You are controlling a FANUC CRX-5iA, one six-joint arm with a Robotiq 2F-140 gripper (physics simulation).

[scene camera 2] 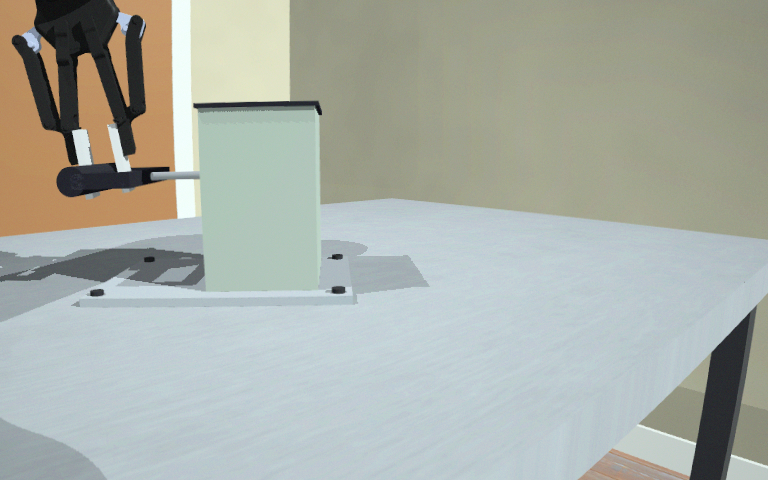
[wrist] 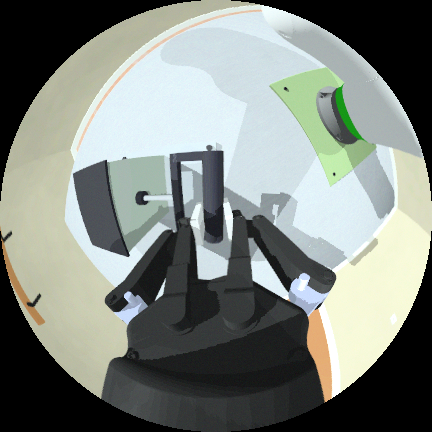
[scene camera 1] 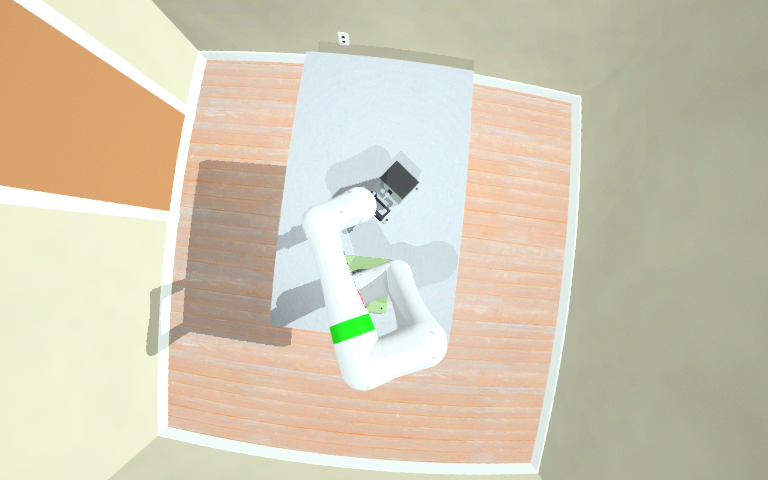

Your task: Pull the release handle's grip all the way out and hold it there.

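Note:
The release handle's dark grip (scene camera 2: 101, 178) (wrist: 213, 175) is a round bar on a rectangular frame. It stands out level from the pale green box (scene camera 2: 260, 198) (wrist: 137, 177) (scene camera 1: 399, 180) with a black top. A stretch of the grey metal rod (scene camera 2: 178, 175) (wrist: 159, 198) shows between frame and box. My gripper (scene camera 2: 106, 174) (wrist: 213, 209) points down and is shut on the grip, with one white fingertip on each side of the bar. The near tip passes through the frame's opening. In scene camera 1, the arm hides most of the gripper.
The box stands on a bolted base plate (scene camera 2: 215, 301) on the pale table (scene camera 2: 453, 350) (scene camera 1: 385, 101). The white arm (scene camera 1: 334, 271) reaches over the table from its green mounting plate (scene camera 1: 377, 307) (wrist: 305, 107). A wall with an outlet (scene camera 1: 343, 38) is beyond the table's far edge.

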